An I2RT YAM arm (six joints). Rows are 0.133 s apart.
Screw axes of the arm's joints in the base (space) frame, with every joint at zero. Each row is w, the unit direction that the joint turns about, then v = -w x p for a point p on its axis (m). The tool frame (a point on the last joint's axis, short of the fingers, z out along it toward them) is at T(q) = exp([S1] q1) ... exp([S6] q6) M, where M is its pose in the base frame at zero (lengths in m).
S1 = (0, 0, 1, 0.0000, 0.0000, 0.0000)
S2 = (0, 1, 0, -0.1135, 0.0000, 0.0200)
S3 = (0, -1, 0, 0.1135, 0.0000, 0.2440)
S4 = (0, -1, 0, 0.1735, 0.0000, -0.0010)
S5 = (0, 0, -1, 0.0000, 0.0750, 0.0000)
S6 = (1, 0, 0, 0.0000, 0.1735, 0.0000)
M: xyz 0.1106 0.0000 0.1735 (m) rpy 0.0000 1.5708 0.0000 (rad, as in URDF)
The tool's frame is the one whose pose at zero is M.
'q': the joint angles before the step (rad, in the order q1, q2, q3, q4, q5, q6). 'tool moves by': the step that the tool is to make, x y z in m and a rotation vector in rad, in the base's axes. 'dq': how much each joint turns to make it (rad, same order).
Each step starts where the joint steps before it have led.
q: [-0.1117 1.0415 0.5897 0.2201 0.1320 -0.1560]
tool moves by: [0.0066 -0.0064 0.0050 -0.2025 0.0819 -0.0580]
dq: [-0.0088 0.0347 0.0459 -0.0338 0.0988 -0.1957]
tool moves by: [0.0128 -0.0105 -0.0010 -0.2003 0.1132 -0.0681]
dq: [-0.0205 0.0743 0.0468 -0.0028 0.1030 -0.2008]
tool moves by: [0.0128 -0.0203 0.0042 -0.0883 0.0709 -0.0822]
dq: [-0.0599 0.0750 0.0704 -0.0171 0.0503 -0.0942]
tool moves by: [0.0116 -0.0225 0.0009 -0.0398 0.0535 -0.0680]
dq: [-0.0648 0.0759 0.0641 -0.0113 0.0190 -0.0514]
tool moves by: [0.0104 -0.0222 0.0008 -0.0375 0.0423 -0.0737]
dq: [-0.0565 0.0729 0.0623 -0.0012 0.0321 -0.0436]
